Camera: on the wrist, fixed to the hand. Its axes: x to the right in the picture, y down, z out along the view.
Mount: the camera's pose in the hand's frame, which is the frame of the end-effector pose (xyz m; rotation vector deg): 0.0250 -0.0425 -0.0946 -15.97 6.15 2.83
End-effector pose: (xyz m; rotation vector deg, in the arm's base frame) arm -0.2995 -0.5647 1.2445 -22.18 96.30 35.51
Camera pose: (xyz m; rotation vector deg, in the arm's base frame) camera -0.3556 -0.6529 1.2231 -33.69 98.18 50.85
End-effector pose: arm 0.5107 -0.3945 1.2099 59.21 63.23 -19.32
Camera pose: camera 0.4392 -0.3329 1.1602 47.91 67.71 -4.86
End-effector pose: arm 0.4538 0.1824 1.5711 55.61 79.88 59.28
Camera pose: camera 0.3574 0.1879 1.5257 43.33 73.07 74.22
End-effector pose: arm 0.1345 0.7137 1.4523 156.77 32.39 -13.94
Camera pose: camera 0.1490 0.7930 1.5221 143.16 29.58 -0.22
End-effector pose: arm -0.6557 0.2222 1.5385 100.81 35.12 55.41
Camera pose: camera -0.7194 0.3067 1.5248 85.31 27.38 64.72
